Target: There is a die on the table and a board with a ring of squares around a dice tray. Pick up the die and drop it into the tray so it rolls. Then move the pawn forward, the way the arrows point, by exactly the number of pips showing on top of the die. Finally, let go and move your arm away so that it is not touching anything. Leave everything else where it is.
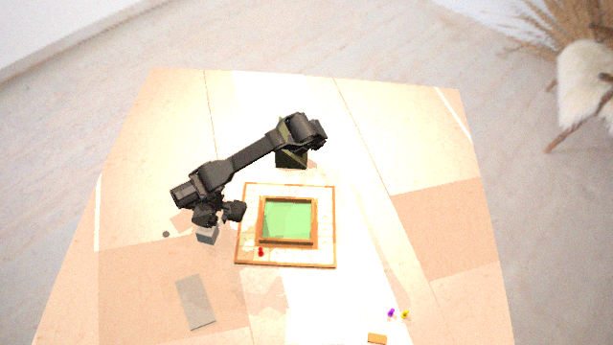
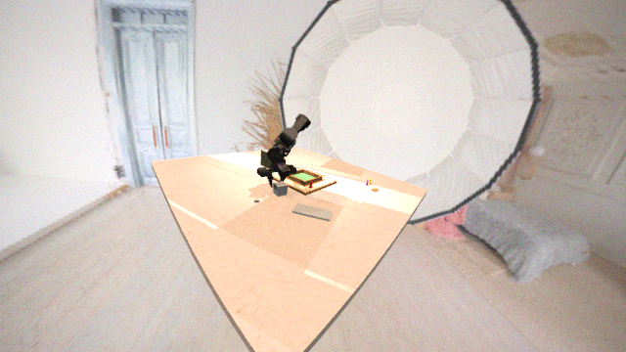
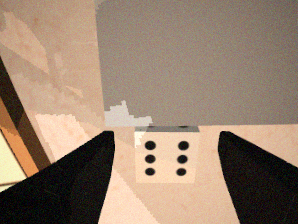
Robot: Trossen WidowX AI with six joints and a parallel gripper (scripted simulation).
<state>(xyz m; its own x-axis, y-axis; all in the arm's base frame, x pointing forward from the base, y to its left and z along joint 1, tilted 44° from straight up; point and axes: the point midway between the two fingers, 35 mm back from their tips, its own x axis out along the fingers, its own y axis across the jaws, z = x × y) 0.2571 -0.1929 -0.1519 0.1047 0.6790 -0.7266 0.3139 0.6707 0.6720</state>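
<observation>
Now: gripper tip 5 cm short of the grey block, 2 cm to the left of it and 1 cm below it. From my gripper tip the other things lie so: red pawn: 13 cm to the left, 12 cm ahead, 2 cm above; white die: right at my gripper tip; dark dot: 15 cm to the right, 4 cm ahead, 1 cm below.
</observation>
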